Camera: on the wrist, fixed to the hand. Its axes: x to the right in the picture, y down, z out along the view.
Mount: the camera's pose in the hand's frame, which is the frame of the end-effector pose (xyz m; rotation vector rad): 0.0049 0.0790 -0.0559 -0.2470 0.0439 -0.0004
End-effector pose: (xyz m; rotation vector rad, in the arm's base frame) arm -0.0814 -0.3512 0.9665 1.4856 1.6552 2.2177
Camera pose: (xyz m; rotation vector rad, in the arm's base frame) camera -0.0821 -0.4255 1.0288 1.3839 1.3300 2.3666
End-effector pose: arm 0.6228 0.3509 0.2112 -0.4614 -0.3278 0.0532
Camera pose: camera 0.6473 0.3983 0.1303 -0.7063 -0.2925 0.0019
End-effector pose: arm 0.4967 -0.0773 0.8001 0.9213 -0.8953 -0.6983
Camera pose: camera 0.5583 -0.0259 0.8544 0.7139 -0.7508 -0.7674
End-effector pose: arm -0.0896 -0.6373 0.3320 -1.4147 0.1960 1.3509
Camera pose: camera -0.1128 -0.7064 0.2682 -1.6505 0.0584 1.3800
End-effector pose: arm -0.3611 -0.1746 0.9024 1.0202 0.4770 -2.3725
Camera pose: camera -0.2867 -0.2121 0.8530 0.9590 0.7651 -2.2270
